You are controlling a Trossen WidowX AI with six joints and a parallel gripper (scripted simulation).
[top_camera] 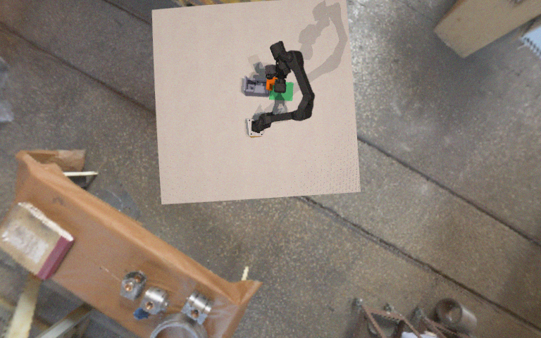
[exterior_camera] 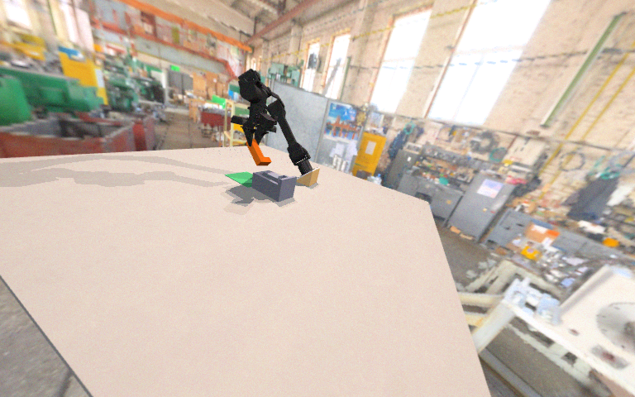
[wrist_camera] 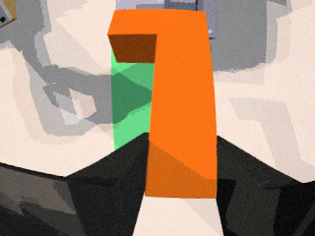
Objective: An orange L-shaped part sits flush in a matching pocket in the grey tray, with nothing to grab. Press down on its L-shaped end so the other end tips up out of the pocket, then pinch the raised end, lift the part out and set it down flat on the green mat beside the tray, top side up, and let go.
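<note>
Right now my gripper tip is 160 mm above the green mat and 20 mm to the left of it. The rest, counted from my gripper tip: orange L-shaped part 30 mm to the left, 30 mm below, 10 mm behind.
</note>
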